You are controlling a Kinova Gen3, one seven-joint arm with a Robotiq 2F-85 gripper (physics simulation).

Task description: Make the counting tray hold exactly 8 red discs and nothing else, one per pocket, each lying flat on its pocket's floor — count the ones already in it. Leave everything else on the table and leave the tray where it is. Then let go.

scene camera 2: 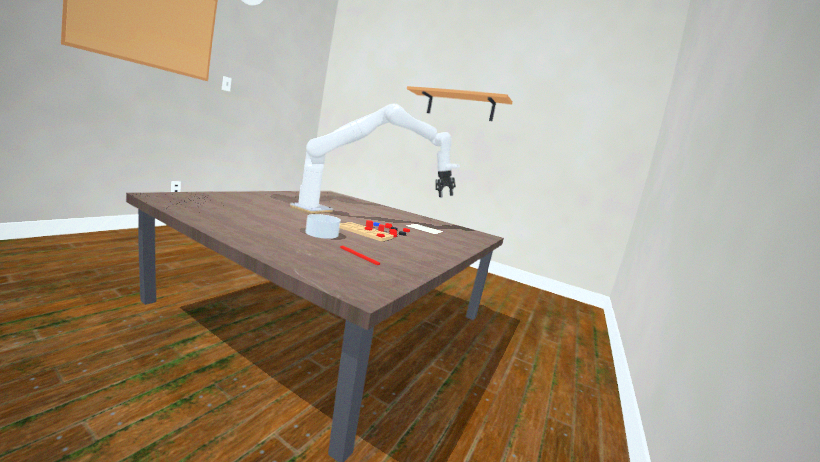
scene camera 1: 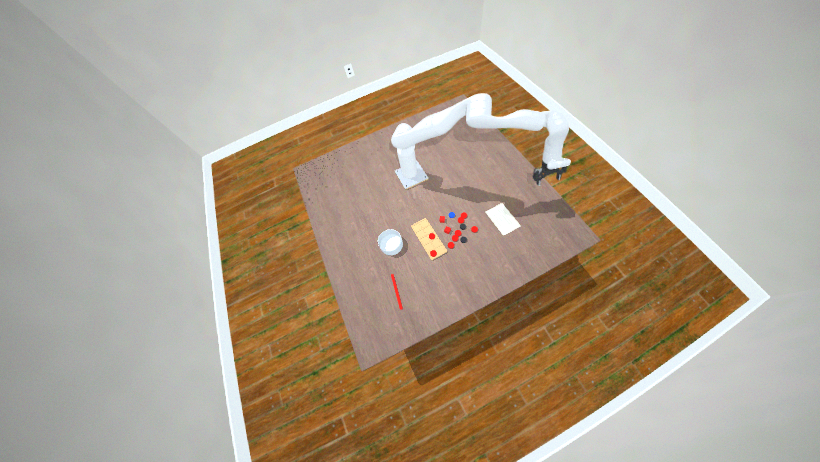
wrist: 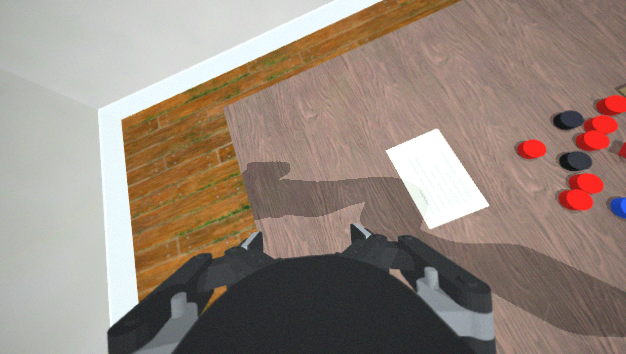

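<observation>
The wooden counting tray [scene camera 1: 420, 228] [scene camera 2: 358, 229] lies on the table. One red disc [scene camera 1: 433, 253] sits in its near end and another red disc [scene camera 1: 432, 235] sits near its middle. Several loose red discs lie beside the tray, among them a lone one [scene camera 1: 474, 229] [wrist: 531, 149], a close pair [wrist: 586, 183] [wrist: 576, 200], and more [wrist: 602, 124] [wrist: 593, 140] [wrist: 612, 105]. My gripper [scene camera 1: 548, 180] [scene camera 2: 445, 195] [wrist: 307, 237] is open and empty, high above the table's edge beyond the paper, well away from the discs. The tray's pockets are hidden in the wrist view.
Two black discs [wrist: 568, 120] [wrist: 576, 161], a blue disc [scene camera 1: 451, 215] [wrist: 620, 207] and two red blocks [scene camera 1: 442, 219] [scene camera 1: 447, 230] lie among the red discs. A white sheet [scene camera 1: 502, 219] [wrist: 437, 178] lies nearer my gripper. A bowl [scene camera 1: 390, 242] [scene camera 2: 322, 226] and red stick [scene camera 1: 397, 291] [scene camera 2: 360, 255] lie beyond the tray.
</observation>
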